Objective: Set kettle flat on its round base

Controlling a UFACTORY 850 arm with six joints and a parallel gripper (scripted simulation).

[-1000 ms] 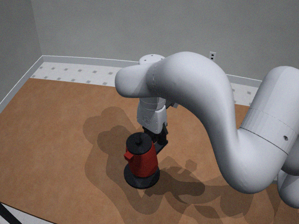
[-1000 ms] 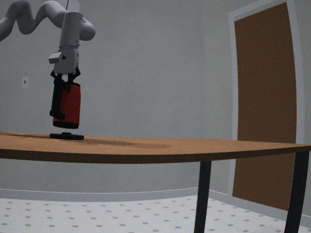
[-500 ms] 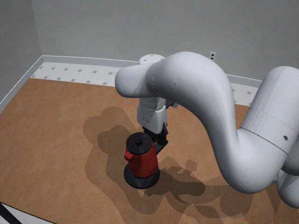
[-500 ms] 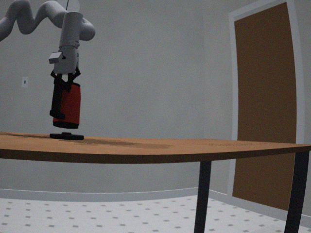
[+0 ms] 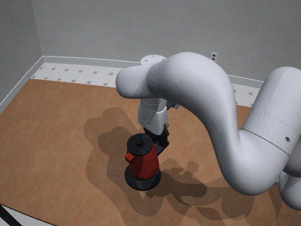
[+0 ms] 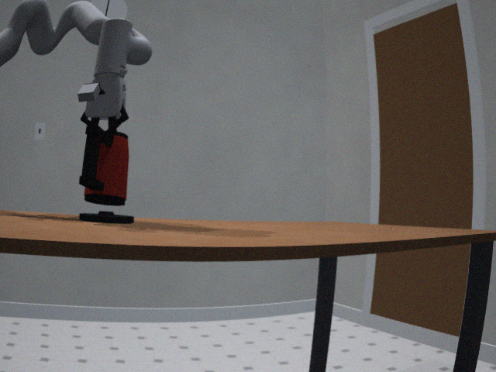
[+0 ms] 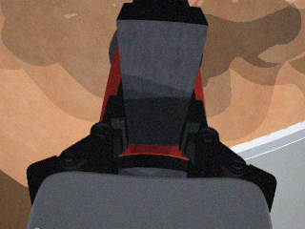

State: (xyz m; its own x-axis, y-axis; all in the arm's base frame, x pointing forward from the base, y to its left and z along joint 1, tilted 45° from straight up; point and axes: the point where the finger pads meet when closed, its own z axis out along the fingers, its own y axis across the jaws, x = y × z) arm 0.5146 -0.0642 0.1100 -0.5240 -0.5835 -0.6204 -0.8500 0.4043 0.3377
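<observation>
Right now my hand is 1 cm short of the red kettle, 2 cm to the right of it and 6 cm above it. Also, from my hand: black round base 3 cm ahead, 5 cm to the left, 19 cm below.
</observation>
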